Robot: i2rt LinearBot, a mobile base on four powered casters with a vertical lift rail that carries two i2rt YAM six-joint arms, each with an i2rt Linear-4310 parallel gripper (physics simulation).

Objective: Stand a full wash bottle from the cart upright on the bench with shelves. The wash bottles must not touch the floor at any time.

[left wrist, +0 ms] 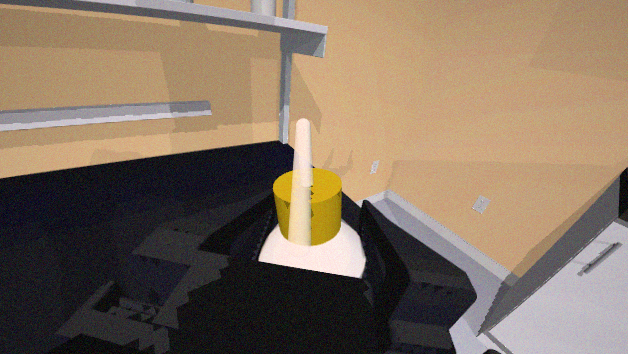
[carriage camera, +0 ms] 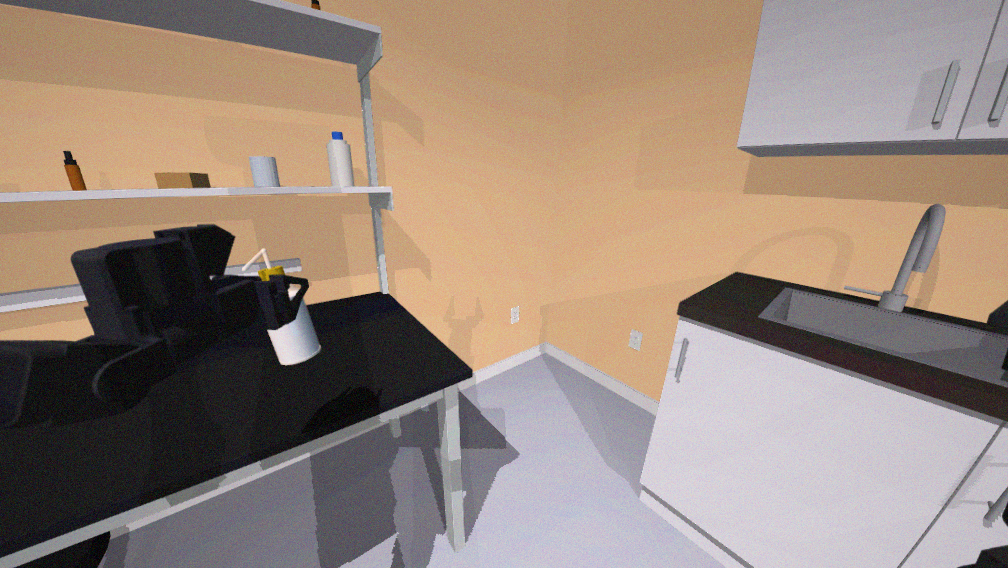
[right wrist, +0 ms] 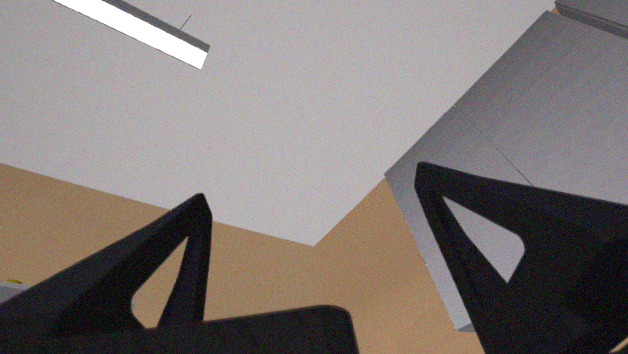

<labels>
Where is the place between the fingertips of my left gripper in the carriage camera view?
291, 282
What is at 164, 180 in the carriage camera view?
A brown box.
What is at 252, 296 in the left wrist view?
My left gripper.
</labels>
